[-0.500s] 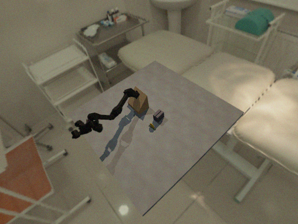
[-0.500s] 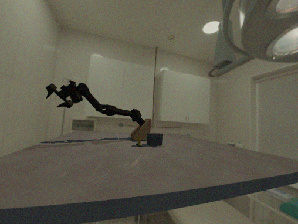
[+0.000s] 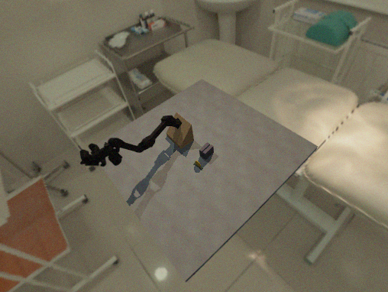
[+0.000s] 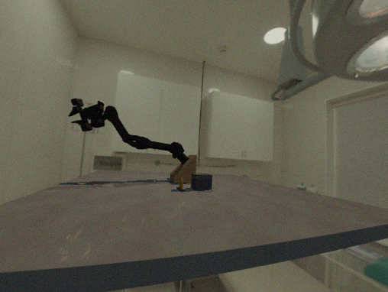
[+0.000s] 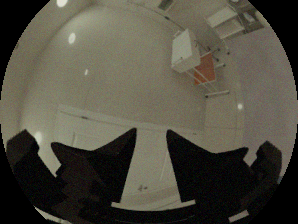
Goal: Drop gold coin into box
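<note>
My gripper tip is 65 cm to the right of the gold coin, 31 cm above it and 23 cm short of it.
</note>
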